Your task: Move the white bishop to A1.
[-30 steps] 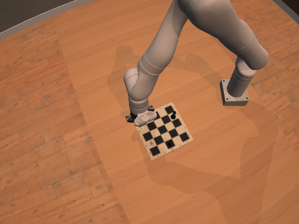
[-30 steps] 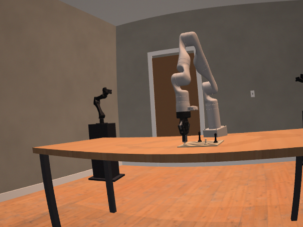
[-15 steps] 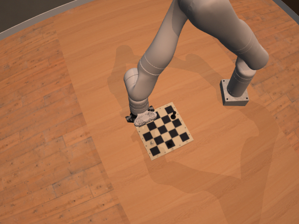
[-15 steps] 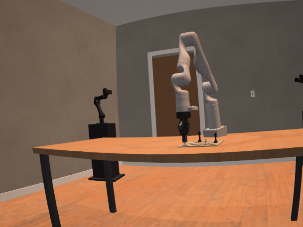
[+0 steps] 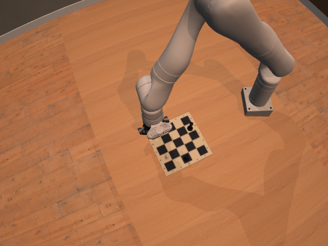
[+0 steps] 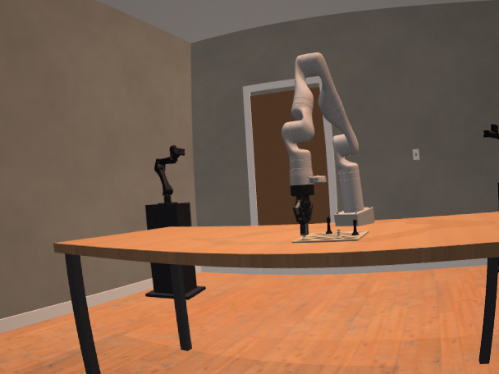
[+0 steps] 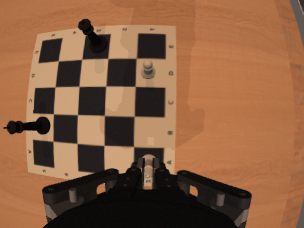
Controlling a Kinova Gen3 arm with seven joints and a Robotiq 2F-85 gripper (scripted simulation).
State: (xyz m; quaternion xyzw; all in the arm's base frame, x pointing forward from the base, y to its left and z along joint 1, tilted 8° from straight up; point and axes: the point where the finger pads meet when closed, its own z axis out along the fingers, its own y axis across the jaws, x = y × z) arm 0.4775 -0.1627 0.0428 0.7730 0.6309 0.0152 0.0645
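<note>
Right now the chessboard is 9 cm to the left of my hand, 6 cm behind it and 4 cm below it. The rest, counted from my hand: white piece (11 cm to the left, 2 cm below, 2 cm ahead).
</note>
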